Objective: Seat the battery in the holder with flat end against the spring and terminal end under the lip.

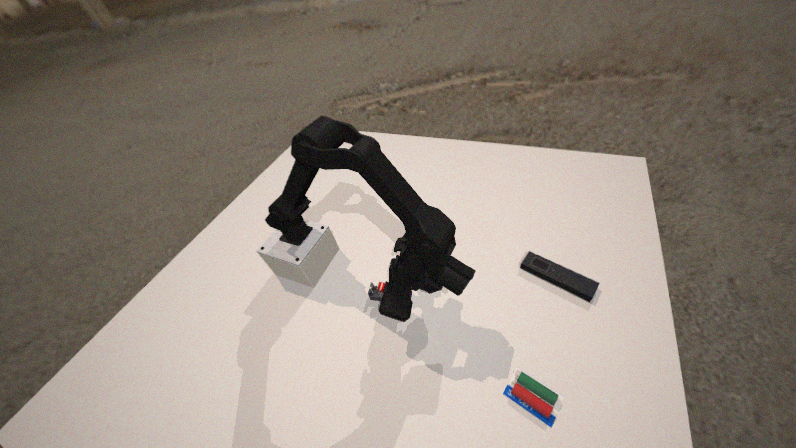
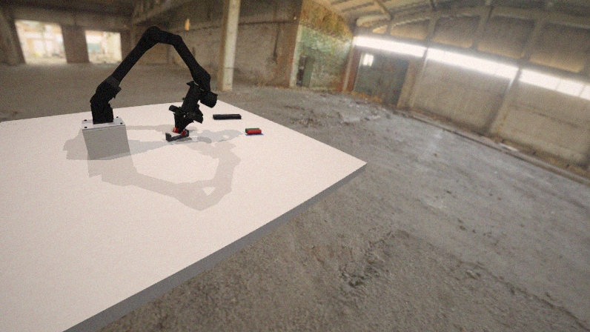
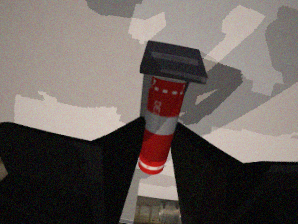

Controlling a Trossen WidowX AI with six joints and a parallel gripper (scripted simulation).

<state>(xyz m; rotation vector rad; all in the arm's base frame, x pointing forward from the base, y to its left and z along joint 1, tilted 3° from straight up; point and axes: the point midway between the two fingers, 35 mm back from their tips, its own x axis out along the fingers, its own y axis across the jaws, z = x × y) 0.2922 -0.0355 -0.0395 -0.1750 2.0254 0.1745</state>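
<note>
Right now the grey battery is right at my gripper tip. From my gripper tip the other things lie so: black flat bar 36 cm ahead, 17 cm to the left, 1 cm below.
</note>
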